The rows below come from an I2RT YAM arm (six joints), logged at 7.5 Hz.
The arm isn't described. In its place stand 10 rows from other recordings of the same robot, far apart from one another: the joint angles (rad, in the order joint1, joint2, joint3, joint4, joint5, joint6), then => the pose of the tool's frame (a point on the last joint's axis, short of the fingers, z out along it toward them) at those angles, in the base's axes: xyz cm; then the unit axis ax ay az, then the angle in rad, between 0 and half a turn.
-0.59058, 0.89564, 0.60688, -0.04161, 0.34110, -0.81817 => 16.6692 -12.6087 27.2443 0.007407 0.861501 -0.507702 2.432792
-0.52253, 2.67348, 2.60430, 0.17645, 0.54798, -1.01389 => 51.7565 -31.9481 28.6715 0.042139 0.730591 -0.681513 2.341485
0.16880, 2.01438, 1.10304, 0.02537, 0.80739, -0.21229 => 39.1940 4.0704 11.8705 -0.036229 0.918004 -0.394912 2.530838
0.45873, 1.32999, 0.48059, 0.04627, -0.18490, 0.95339 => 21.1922 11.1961 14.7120 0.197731 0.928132 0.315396 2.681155
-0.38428, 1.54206, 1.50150, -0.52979, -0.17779, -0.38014 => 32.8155 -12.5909 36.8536 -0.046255 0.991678 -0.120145 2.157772
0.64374, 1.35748, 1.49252, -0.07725, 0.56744, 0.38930 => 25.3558 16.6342 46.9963 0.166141 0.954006 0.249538 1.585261
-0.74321, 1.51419, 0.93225, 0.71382, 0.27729, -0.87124 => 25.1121 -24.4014 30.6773 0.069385 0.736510 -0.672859 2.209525
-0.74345, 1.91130, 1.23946, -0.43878, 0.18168, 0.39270 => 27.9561 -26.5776 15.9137 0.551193 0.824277 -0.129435 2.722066
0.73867, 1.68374, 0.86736, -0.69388, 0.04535, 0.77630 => 19.9158 17.9182 12.9025 0.019500 0.999800 0.004326 3.066466
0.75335, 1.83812, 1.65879, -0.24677, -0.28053, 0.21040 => 31.4223 30.8215 33.8737 -0.326453 0.861561 0.388768 2.273040
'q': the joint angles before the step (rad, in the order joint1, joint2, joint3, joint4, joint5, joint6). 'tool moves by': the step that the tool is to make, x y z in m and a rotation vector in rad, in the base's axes. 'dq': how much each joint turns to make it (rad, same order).
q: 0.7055, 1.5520, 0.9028, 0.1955, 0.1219, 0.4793
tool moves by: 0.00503, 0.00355, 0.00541, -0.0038, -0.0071, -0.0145
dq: 0.0001, 0.0149, 0.0366, -0.0187, 0.0164, -0.0004
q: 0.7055, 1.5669, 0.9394, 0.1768, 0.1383, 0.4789
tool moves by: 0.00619, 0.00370, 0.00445, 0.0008, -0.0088, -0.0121
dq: -0.0023, 0.0202, 0.0362, -0.0087, 0.0111, -0.0003
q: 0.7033, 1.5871, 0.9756, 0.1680, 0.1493, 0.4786
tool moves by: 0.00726, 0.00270, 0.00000, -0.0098, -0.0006, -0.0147
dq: -0.0061, 0.0279, 0.0309, -0.0084, 0.0111, -0.0035
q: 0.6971, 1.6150, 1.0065, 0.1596, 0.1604, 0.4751
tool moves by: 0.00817, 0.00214, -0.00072, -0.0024, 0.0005, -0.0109
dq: -0.0095, 0.0297, 0.0294, -0.0014, 0.0019, -0.0008
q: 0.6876, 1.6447, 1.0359, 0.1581, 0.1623, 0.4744
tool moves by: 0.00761, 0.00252, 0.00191, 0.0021, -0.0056, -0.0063
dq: -0.0076, 0.0248, 0.0328, -0.0019, -0.0004, -0.0023
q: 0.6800, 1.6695, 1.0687, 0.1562, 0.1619, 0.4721
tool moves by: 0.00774, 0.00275, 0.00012, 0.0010, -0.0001, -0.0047
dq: -0.0073, 0.0283, 0.0320, -0.0030, -0.0026, -0.0005
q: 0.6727, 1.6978, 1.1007, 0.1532, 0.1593, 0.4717
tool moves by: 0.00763, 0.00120, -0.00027, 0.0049, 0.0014, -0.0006
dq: -0.0106, 0.0248, 0.0268, -0.0001, -0.0111, 0.0000
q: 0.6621, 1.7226, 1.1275, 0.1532, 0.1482, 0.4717
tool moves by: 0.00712, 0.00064, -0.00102, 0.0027, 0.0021, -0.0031
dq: -0.0104, 0.0232, 0.0232, 0.0000, -0.0080, 0.0000
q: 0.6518, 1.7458, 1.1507, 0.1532, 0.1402, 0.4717
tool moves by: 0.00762, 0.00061, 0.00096, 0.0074, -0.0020, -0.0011
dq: -0.0111, 0.0218, 0.0279, -0.0001, -0.0111, 0.0000
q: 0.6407, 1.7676, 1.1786, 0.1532, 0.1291, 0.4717
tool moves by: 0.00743, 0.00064, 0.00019, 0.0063, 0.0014, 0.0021
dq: -0.0107, 0.0225, 0.0275, -0.0024, -0.0141, 0.0000
